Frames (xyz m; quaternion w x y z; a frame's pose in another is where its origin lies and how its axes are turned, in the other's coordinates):
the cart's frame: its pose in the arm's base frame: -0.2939 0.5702 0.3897 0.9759 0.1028 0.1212 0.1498
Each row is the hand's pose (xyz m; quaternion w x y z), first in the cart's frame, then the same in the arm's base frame.
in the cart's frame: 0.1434 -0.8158 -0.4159 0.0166 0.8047 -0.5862 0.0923
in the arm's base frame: -0.0542 -0.0779 -0.2280 0.0093 -0.8860 0.4590 0.0652
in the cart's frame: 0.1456 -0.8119 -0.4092 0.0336 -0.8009 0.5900 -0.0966
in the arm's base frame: -0.0514 -0.0747 -0.2212 0.0581 -0.8782 0.4698 0.0685
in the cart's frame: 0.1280 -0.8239 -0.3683 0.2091 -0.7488 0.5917 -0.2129
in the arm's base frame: -0.0535 -0.0982 -0.1815 0.2412 -0.8237 0.5125 -0.0249
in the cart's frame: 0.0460 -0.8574 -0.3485 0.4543 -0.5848 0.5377 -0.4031
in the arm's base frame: -0.1152 -0.1587 -0.1538 0.4987 -0.6534 0.5336 -0.1992
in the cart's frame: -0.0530 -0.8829 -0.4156 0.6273 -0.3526 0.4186 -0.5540
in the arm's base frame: -0.2179 -0.2029 -0.2032 0.6807 -0.4095 0.4887 -0.3609
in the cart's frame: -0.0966 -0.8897 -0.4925 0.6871 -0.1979 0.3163 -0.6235
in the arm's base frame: -0.2770 -0.2105 -0.2689 0.7459 -0.2454 0.4264 -0.4490
